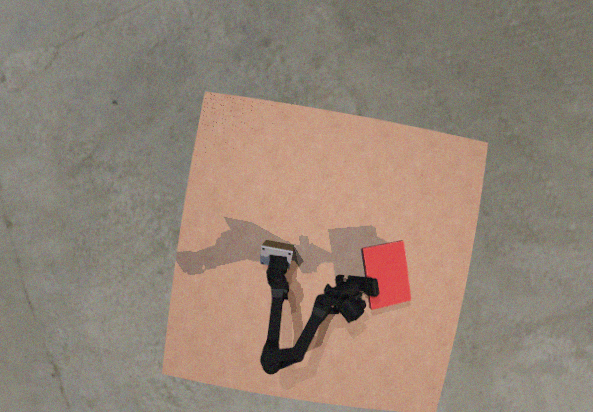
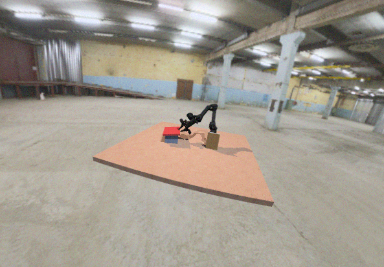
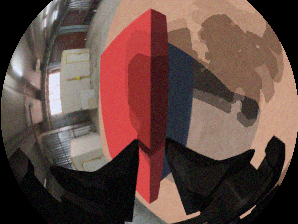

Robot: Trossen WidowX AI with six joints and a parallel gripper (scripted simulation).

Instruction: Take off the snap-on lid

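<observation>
Right now my gripper tip is 70 mm short of the red lid and 20 mm to the right of it. The rest, counted from my gripper tip: blue storage box 70 mm ahead, 60 mm below, 20 mm to the left.
</observation>
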